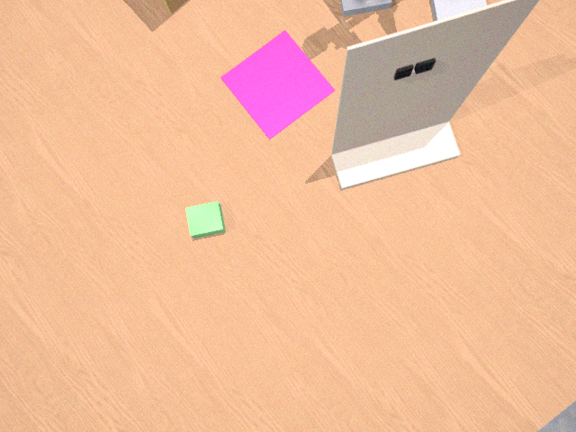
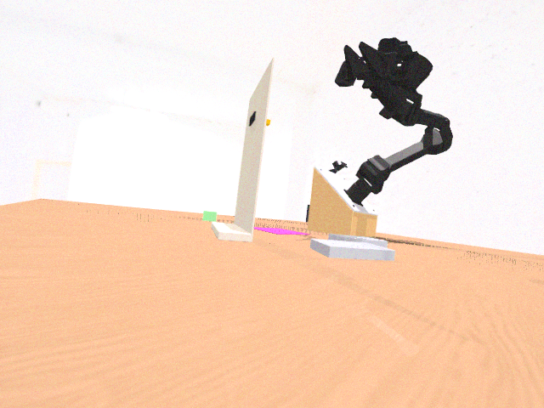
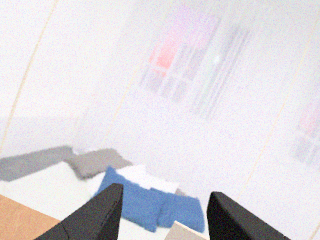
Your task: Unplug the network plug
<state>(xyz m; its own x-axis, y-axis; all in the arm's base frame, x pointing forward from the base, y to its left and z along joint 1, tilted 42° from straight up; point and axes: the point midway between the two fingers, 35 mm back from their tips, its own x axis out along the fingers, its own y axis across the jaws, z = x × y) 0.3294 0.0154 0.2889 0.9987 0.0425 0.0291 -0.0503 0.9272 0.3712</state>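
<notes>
Now: the network plug 15 cm below my gripper tip, 13 cm to the right of it and 10 cm ahead of it. From my gripper tip the other things lie so: magenta marked square: 38 cm below, 22 cm to the right, 5 cm behind; cream panel: 24 cm below, 14 cm to the right, 12 cm ahead; green cube: 42 cm to the right, 37 cm below, 7 cm ahead.
</notes>
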